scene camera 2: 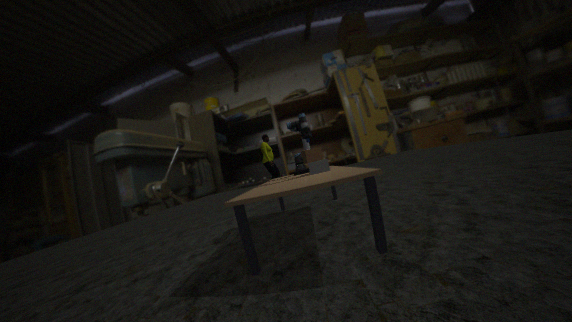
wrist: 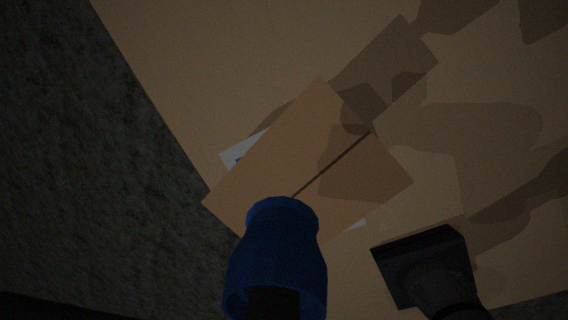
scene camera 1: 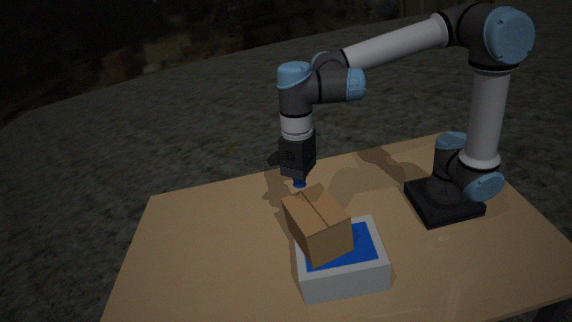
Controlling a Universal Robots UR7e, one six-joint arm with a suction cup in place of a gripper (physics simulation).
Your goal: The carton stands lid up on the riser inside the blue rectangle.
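Seen in the pictures: hand at its tool point: (scene camera 2: 308, 141) (wrist: 281, 226) (scene camera 1: 299, 184); arm's base at its link origin: (scene camera 2: 301, 170) (wrist: 433, 282) (scene camera 1: 447, 190).
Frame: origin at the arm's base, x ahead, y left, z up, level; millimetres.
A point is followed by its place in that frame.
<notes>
A brown carton (scene camera 1: 327, 222) @(x 480, y 202, z 203 mm) (scene camera 2: 314, 155) @(x 566, y 145, z 132 mm) (wrist: 300, 150) @(x 539, y 104, z 203 mm) stands on the grey-white riser (scene camera 1: 345, 286) @(x 468, y 272, z 12 mm) (scene camera 2: 319, 166) @(x 582, y 167, z 15 mm) (wrist: 356, 224) @(x 332, y 101, z 73 mm), its seamed lid facing up. It looks upright but is turned relative to the riser. It covers the left and back of the blue rectangle (scene camera 1: 367, 245) @(x 377, y 201, z 73 mm) (wrist: 238, 160) @(x 558, y 234, z 73 mm) and reaches past the riser's left and back edges. Blue shows to its right and in front. My suction gripper (scene camera 1: 299, 185) (wrist: 282, 210) is off and open, with a gap above the carton's back left part in scene camera 1. The carton's underside is hidden.
The wooden table (scene camera 1: 210, 250) @(x 896, y -54, z -47 mm) (scene camera 2: 300, 186) @(x 1221, y -62, z -47 mm) (wrist: 200, 75) @(x 784, y 255, z -47 mm) bears the riser and the arm's black base (scene camera 1: 445, 212) @(x 63, y 96, z -1 mm) (wrist: 425, 265) @(x 75, y 1, z 4 mm), which stands right of the riser in scene camera 1. A person in a yellow top (scene camera 2: 267, 151) shows beyond the table.
</notes>
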